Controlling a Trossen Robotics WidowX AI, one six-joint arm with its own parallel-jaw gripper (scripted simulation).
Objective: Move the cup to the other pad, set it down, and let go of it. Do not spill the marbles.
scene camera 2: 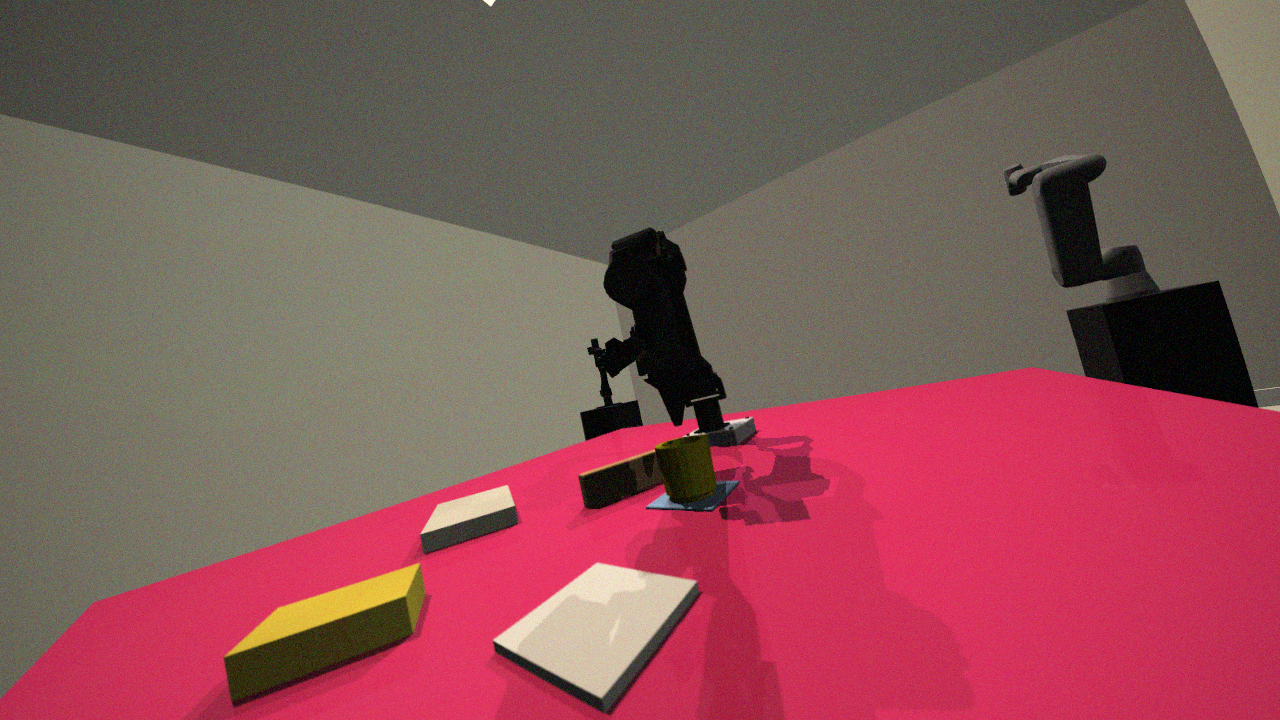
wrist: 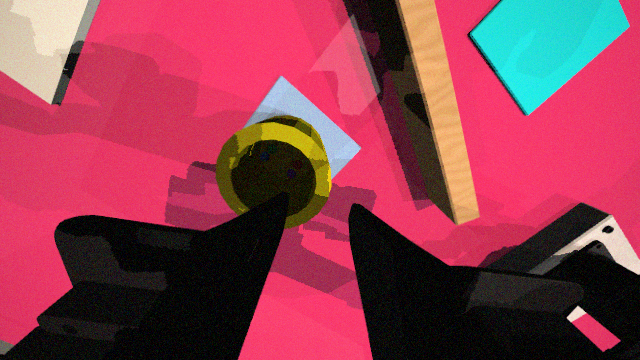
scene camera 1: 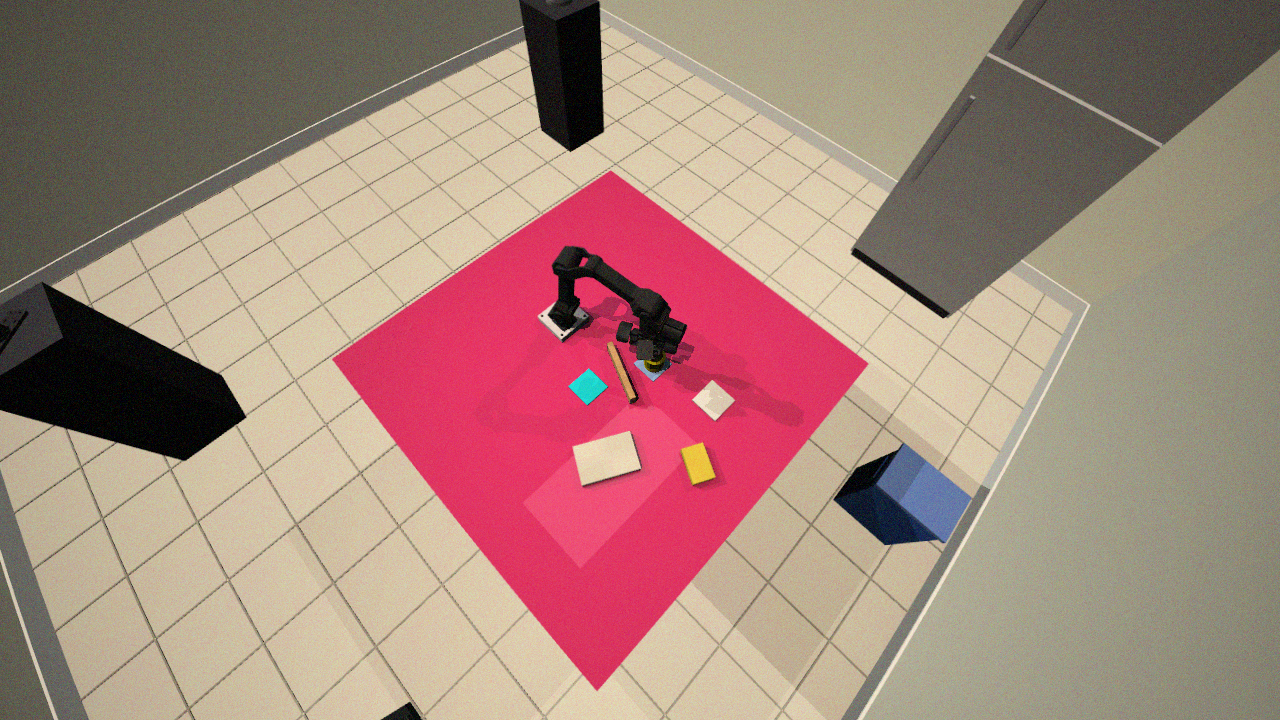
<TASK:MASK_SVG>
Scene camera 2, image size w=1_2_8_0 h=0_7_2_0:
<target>gripper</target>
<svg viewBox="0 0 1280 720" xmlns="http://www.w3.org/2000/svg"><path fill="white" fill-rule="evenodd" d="M655 311L639 316L634 320L635 325L631 327L631 337L621 342L616 338L612 338L606 342L606 353L599 360L611 378L618 375L621 370L636 360L639 376L648 375L648 378L644 379L644 381L659 391L673 425L678 427L683 424L690 369L686 370L686 366L691 365L688 348L681 345L674 312L672 310Z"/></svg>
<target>white block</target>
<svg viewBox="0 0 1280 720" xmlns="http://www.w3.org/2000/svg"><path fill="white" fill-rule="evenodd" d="M697 581L597 562L570 584L563 587L558 593L544 601L538 608L535 608L512 627L505 630L503 634L501 633L493 639L495 653L504 656L509 661L542 678L552 686L556 686L605 714L680 619L684 610L687 609L692 600L699 593Z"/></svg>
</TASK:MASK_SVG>
